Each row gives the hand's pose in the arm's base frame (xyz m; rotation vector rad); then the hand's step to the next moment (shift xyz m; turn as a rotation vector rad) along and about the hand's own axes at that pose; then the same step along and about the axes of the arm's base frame.
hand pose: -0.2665 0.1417 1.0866 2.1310 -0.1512 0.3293
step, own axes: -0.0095 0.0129 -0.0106 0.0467 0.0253 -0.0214
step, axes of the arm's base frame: -0.0140 0.0016 0.0131 0.0350 0.0049 0.0451
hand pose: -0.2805 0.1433 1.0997 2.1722 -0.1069 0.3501
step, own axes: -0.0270 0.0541 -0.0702 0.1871 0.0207 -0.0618
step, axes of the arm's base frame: -0.0516 0.0235 0.0732 0.1617 0.0475 0.1042
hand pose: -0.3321 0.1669 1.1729 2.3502 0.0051 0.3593
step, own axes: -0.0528 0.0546 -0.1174 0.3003 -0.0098 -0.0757
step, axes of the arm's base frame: -0.0866 0.0351 0.1040 0.2699 0.0913 0.1218
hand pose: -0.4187 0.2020 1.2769 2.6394 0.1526 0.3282
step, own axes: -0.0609 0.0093 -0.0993 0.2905 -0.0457 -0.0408
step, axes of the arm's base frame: -0.0838 0.0257 0.0773 0.2676 0.1059 0.0730
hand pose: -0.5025 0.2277 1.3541 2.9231 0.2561 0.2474
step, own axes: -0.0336 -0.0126 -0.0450 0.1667 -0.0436 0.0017
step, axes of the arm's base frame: -0.0428 0.0140 0.0359 0.1554 0.0730 0.0140
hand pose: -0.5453 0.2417 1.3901 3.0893 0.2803 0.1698
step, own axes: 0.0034 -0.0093 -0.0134 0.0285 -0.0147 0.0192
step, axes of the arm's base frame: 0.0002 0.0101 0.0133 0.0274 0.0191 -0.0167
